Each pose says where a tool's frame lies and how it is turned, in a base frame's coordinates. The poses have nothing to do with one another.
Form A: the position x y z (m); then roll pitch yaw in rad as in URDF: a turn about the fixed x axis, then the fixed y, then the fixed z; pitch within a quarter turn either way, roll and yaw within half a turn.
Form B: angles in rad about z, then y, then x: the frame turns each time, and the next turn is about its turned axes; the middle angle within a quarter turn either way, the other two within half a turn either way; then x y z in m. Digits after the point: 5 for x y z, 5 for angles.
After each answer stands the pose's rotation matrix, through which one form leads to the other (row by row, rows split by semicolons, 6 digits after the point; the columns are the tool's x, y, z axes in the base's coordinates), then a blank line. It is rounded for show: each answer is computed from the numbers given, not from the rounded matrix.
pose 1, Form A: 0.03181 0.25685 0.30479 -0.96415 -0.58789 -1.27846
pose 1, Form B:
-1.27846 -0.58789 -0.96415 0.03181 0.25685 0.30479
0.239807 0.677240 0.695585; -0.796809 -0.272012 0.539542; 0.554607 -0.683634 0.474400

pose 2, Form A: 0.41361 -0.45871 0.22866 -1.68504 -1.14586 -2.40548
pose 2, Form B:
-2.40548 -1.14586 -1.68504 0.41361 -0.45871 0.22866
-0.305521 -0.747312 0.590069; -0.276798 -0.523232 -0.805984; 0.911065 -0.409575 -0.046996

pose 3, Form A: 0.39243 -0.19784 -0.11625 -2.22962 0.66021 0.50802
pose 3, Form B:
0.50802 0.66021 -2.22962 0.39243 -0.19784 -0.11625
0.690111 -0.125891 -0.712670; 0.384228 -0.770767 0.508219; -0.613283 -0.624555 -0.483544

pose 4, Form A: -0.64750 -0.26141 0.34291 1.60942 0.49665 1.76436
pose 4, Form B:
1.76436 0.49665 1.60942 -0.64750 -0.26141 0.34291
-0.169117 -0.053694 0.984132; 0.862765 0.474664 0.174158; -0.476483 0.878528 -0.033949

